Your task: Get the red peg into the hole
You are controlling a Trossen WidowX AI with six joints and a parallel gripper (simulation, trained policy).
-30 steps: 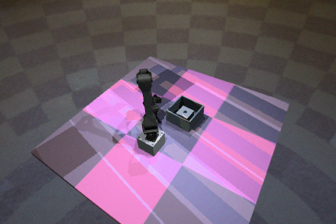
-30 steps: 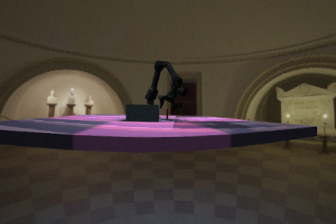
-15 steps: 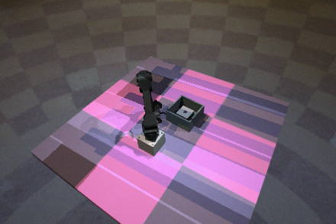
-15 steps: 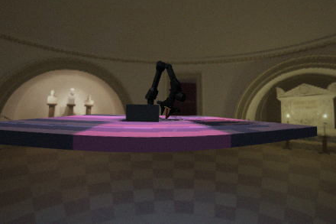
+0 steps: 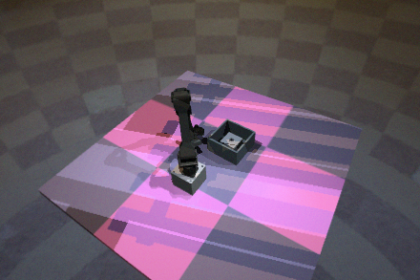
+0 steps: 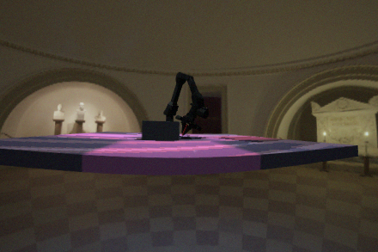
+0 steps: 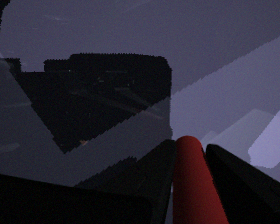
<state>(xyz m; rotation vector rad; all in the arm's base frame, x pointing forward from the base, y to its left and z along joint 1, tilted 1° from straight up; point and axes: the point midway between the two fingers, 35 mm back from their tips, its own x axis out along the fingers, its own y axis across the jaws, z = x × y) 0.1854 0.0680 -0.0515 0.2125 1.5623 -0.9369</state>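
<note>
Now: gripper tip 16 cm to the left of the dark box and 12 cm short of it. From my gripper tip the other things lie so: red peg 3 cm above, 1 cm to the left, 1 cm ahead.
</note>
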